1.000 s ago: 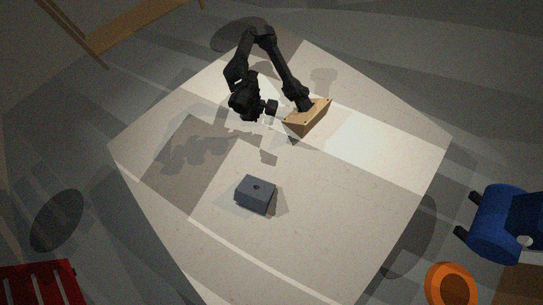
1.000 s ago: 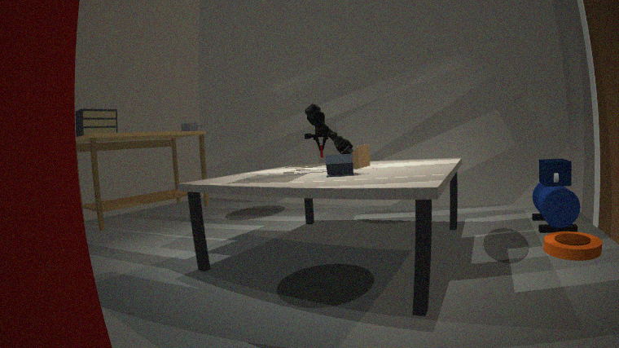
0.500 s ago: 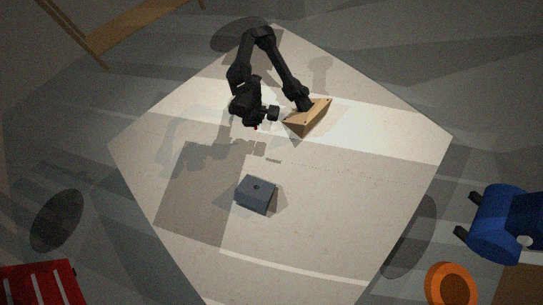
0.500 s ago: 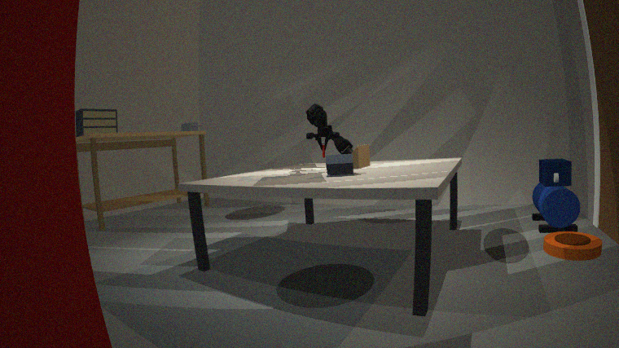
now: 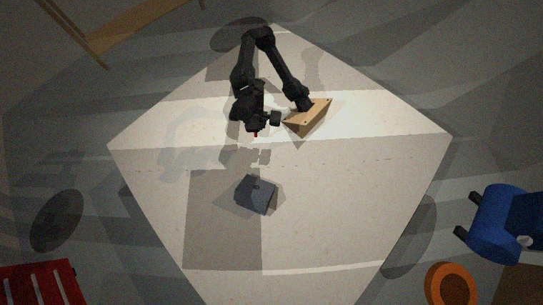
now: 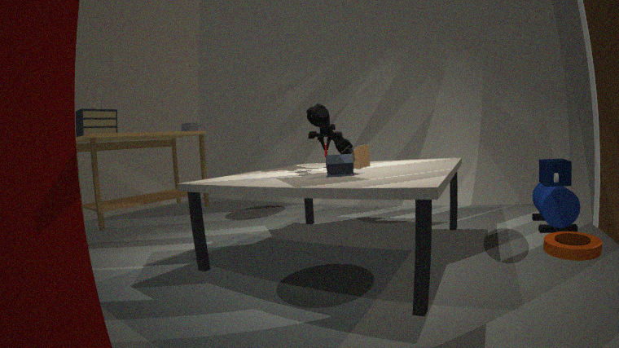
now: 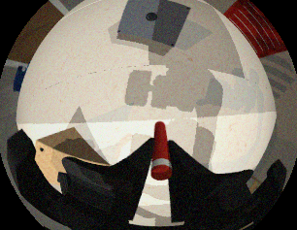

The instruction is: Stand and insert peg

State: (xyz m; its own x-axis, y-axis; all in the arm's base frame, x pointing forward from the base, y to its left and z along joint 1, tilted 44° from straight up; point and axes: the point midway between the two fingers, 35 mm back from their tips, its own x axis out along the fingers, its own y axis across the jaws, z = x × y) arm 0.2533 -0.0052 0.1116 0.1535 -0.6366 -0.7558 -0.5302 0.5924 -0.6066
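My gripper tip is 18 cm short of the sloped grey panel, 15 cm to the right of it and 8 cm above it. The rest, counted from my gripper tip: red peg (2 cm above).
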